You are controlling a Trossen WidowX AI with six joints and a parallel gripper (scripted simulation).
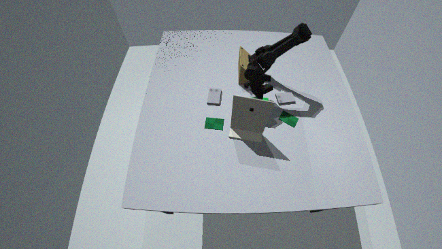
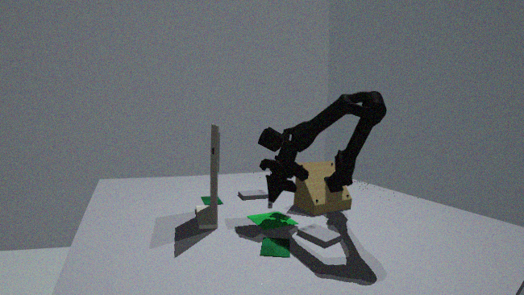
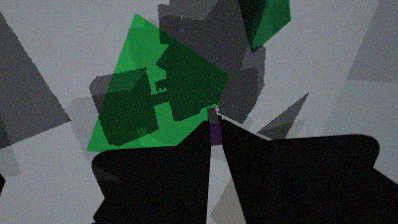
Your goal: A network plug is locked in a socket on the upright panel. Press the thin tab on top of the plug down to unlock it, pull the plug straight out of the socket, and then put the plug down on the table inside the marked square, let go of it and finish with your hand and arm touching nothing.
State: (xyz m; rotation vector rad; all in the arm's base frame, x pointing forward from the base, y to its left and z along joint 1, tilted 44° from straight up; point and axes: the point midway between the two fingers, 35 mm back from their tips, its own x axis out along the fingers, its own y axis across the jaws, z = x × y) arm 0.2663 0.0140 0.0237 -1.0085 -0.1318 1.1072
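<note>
Right now my gripper tip is 6 cm above the green marked square and 1 cm past it. Also, from my gripper tip: upright grey panel 17 cm ahead, 8 cm to the right, 7 cm above; purple plug right at my gripper tip.
</note>
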